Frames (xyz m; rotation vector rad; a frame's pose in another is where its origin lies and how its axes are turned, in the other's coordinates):
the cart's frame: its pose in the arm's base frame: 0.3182 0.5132 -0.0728 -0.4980 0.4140 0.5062
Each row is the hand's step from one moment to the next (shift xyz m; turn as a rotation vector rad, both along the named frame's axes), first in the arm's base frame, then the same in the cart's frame.
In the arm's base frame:
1: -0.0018 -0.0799 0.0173 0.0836 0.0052 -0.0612
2: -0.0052 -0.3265 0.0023 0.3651 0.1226 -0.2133
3: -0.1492 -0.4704 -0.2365 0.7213 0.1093 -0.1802
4: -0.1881 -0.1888 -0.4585 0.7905 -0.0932 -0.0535
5: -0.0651 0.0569 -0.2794 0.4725 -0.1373 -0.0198
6: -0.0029 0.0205 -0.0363 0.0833 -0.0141 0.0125
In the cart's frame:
1: -0.0381 -0.0658 -0.0299 0.0984 -0.0208 -0.0254
2: -0.1207 -0.2467 -0.1767 0.4388 -0.0333 -0.0133
3: -0.1700 -0.1950 -0.4822 0.7022 -0.2502 0.0950
4: 0.0069 0.1174 -0.5171 0.6239 -0.4861 0.1040
5: 0.1045 0.1754 -0.2094 0.3381 -0.3569 0.0276
6: 0.0227 0.0297 -0.0187 0.0554 -0.0607 0.0232

